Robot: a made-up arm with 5 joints.
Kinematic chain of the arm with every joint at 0, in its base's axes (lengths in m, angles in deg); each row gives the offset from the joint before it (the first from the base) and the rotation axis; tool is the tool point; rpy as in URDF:
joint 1: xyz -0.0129 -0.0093 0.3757 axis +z
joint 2: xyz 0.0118 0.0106 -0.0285 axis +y
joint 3: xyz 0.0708 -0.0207 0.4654 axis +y
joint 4: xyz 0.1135 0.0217 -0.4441 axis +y
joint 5: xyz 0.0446 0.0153 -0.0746 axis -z
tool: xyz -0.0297 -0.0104 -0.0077 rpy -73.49 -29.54 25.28
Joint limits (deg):
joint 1: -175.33..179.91
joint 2: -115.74..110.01
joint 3: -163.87..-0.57
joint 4: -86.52..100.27
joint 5: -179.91..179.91
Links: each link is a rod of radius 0.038 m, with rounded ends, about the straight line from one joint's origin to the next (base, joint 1, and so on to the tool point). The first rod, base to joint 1, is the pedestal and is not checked.
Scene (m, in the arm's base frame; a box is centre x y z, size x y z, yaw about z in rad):
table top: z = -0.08
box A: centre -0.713 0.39 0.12 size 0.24 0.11 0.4 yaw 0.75
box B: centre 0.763 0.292 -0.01 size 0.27 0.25 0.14 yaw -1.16
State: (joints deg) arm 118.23 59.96 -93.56 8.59 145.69
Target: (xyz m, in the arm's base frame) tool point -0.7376 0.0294 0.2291
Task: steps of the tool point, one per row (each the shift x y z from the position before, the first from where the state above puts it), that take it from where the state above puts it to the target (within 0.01 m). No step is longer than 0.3 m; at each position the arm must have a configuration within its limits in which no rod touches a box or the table.
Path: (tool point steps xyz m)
1: -0.1771 -0.0883 0.1409
2: -0.1386 -0.1456 0.1471
3: -0.0812 -0.1853 0.1484
4: -0.0132 -0.2006 0.1448
5: 0.0557 -0.1902 0.1365
6: -0.0494 0.0277 -0.1691
7: -0.0004 0.0280 -0.1748
8: 0.0491 0.0242 -0.1662
9: 0.0939 0.0160 -0.1426

